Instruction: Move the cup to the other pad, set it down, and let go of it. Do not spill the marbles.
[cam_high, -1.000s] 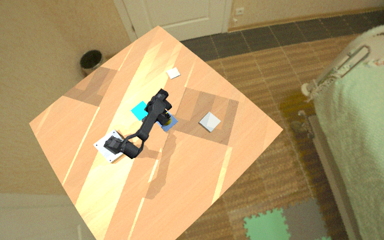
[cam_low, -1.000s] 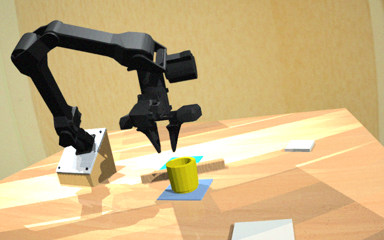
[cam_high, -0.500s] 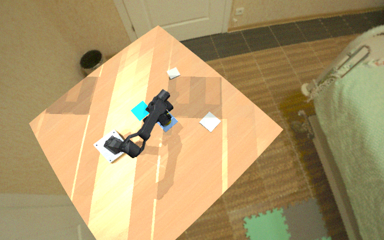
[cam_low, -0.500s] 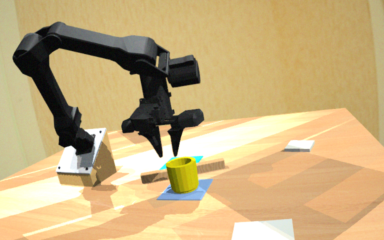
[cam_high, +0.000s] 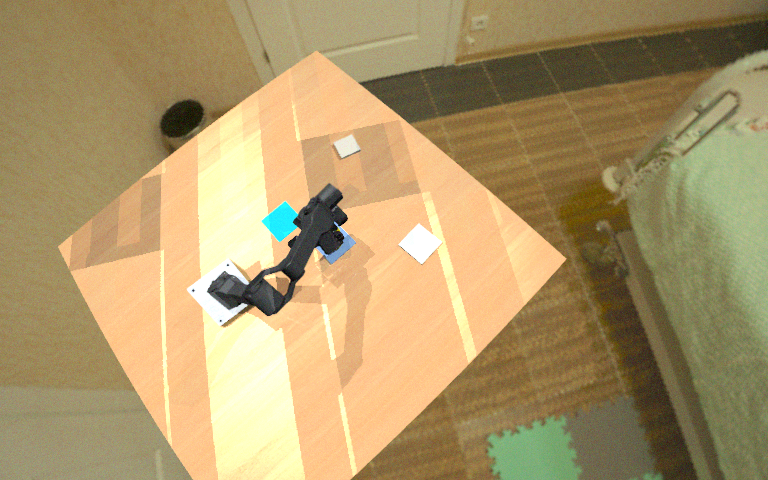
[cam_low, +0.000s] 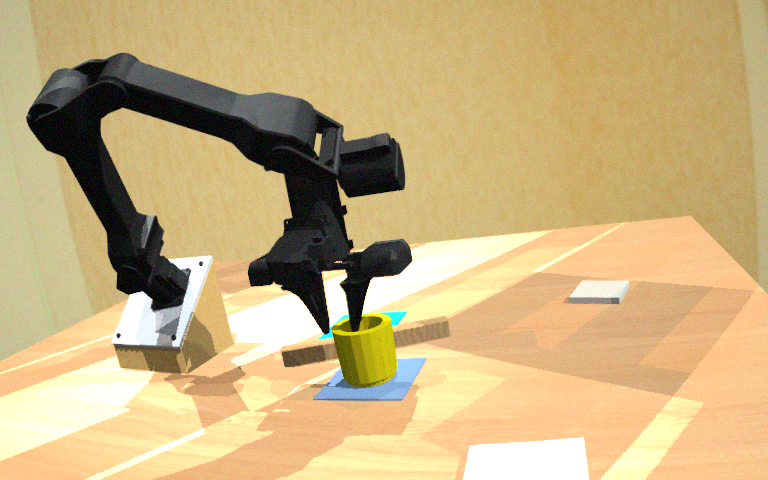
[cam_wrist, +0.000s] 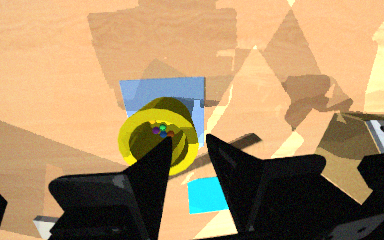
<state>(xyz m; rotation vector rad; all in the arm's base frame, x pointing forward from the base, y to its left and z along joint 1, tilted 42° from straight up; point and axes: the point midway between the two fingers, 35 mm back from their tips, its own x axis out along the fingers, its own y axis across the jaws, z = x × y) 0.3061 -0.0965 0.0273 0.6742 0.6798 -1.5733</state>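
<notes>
Right now my gripper tip is 30 mm above the yellow cup and 20 mm short of it. Also, from my gripper tip: wooden bar 90 mm to the left, 60 mm below, 10 mm behind; then pale blue pad 70 mm below, 30 mm ahead; then blue marble 50 mm below, 30 mm ahead, 20 mm to the left.
</notes>
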